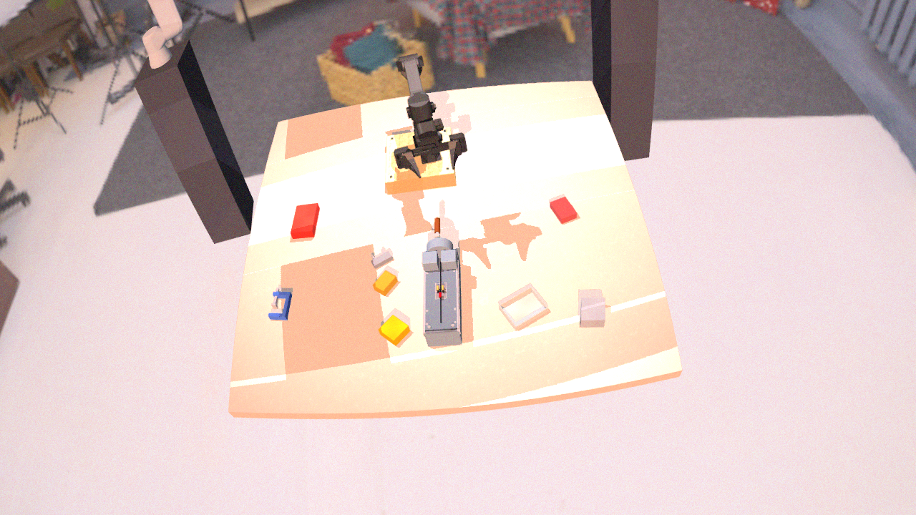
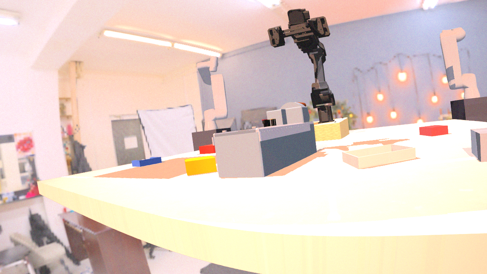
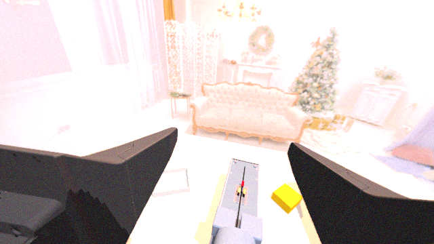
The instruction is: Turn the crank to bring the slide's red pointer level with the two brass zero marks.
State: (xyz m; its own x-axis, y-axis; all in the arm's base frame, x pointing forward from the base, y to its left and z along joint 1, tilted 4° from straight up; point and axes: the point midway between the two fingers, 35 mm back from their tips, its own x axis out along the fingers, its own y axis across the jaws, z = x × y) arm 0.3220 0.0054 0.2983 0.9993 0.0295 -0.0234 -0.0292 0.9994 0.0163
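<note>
Now: the orange crank handle 20 mm behind my gripper tip, 20 mm to the right of it and 220 mm below it. Also, from my gripper tip: shallow white tray 230 mm ahead, 150 mm to the left, 340 mm below; red pointer 180 mm ahead, 50 mm to the right, 260 mm below; yellow cube 210 mm ahead, 200 mm to the right, 330 mm below.
</note>
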